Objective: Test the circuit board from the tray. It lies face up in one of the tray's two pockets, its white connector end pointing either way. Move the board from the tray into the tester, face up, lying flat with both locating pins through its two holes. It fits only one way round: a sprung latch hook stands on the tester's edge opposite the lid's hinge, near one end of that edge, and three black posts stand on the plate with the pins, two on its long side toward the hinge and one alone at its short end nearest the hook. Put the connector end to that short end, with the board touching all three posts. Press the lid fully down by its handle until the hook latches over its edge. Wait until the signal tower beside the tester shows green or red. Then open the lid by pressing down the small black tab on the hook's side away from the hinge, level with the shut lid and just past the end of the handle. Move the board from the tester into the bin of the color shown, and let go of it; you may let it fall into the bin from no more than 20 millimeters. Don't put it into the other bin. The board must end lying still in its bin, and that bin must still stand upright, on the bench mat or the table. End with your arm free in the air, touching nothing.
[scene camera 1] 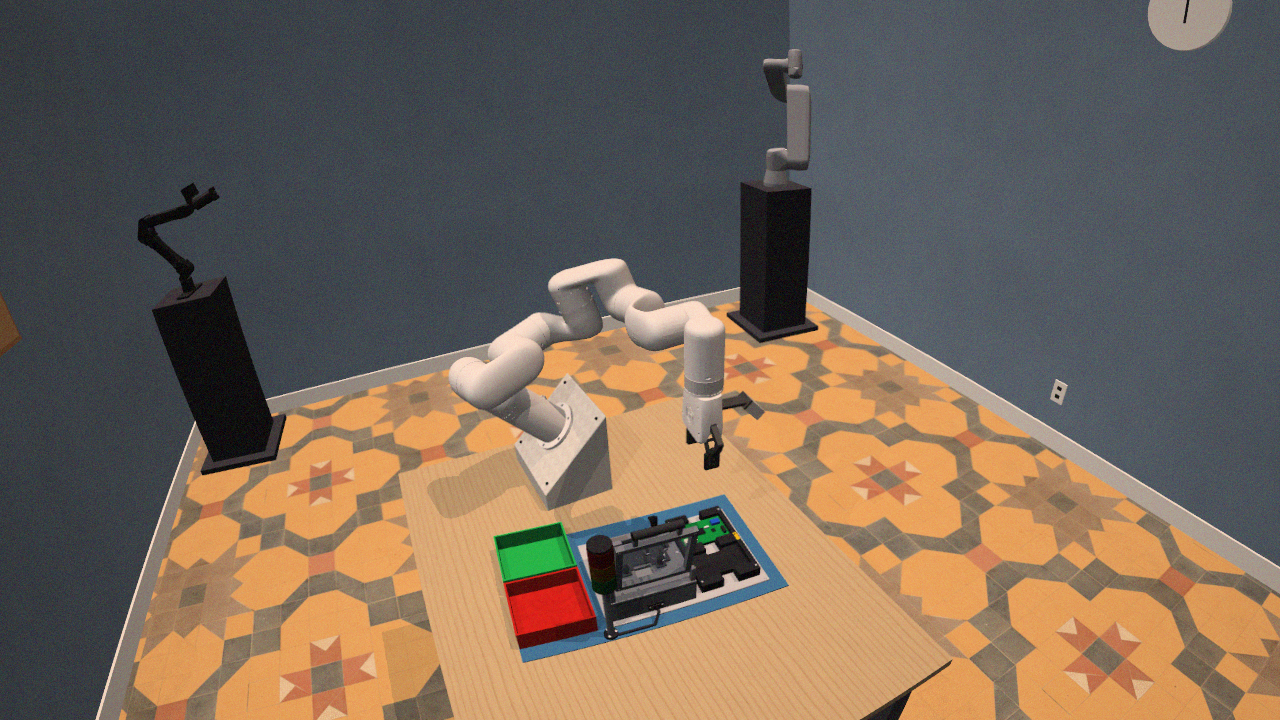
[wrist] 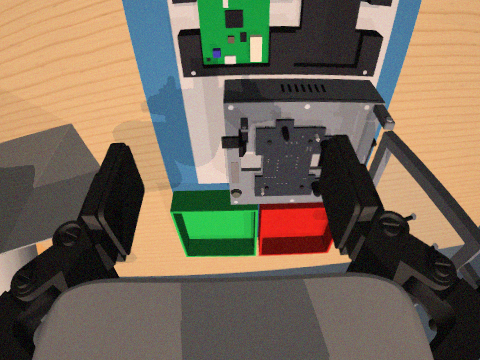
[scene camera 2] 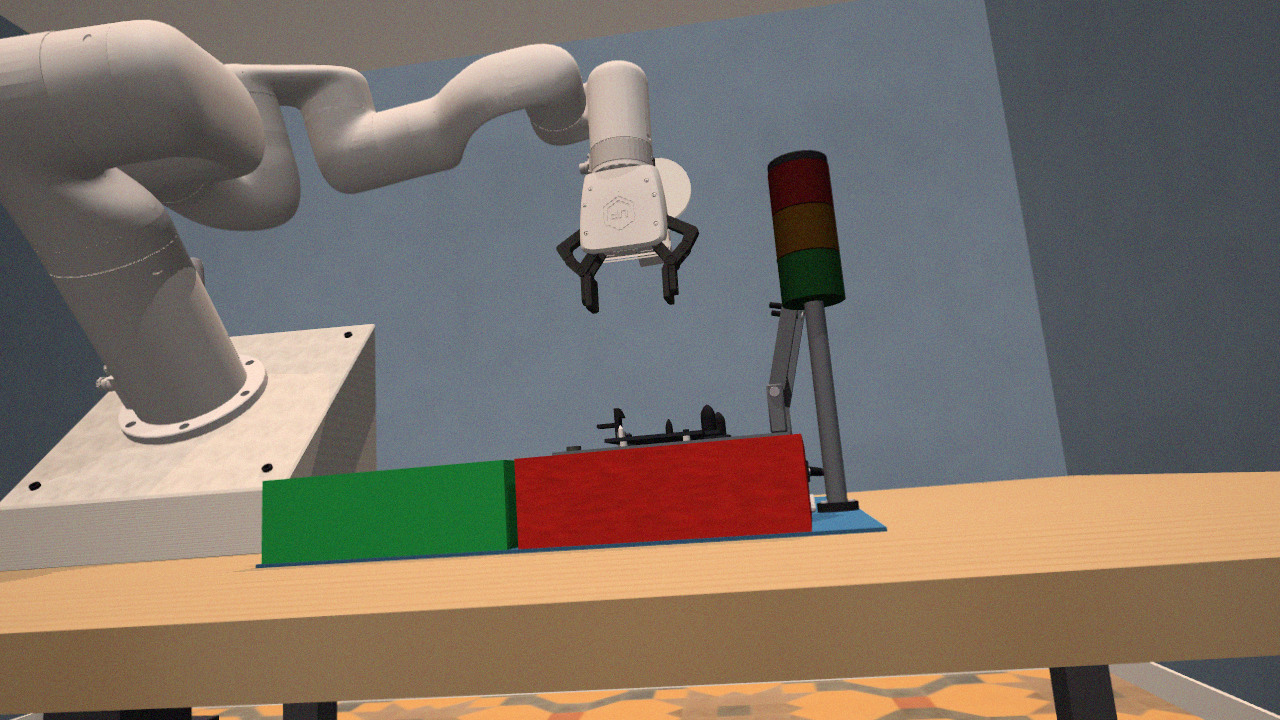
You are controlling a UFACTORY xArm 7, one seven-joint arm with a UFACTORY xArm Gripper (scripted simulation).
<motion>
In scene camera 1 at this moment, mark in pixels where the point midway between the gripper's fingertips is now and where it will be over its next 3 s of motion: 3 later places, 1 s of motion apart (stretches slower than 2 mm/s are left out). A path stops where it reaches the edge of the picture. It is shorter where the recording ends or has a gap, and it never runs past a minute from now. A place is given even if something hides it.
My gripper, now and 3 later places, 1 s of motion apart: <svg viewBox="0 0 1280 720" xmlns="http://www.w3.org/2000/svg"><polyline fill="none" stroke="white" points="702,455 702,513 702,524 702,530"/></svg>
</motion>
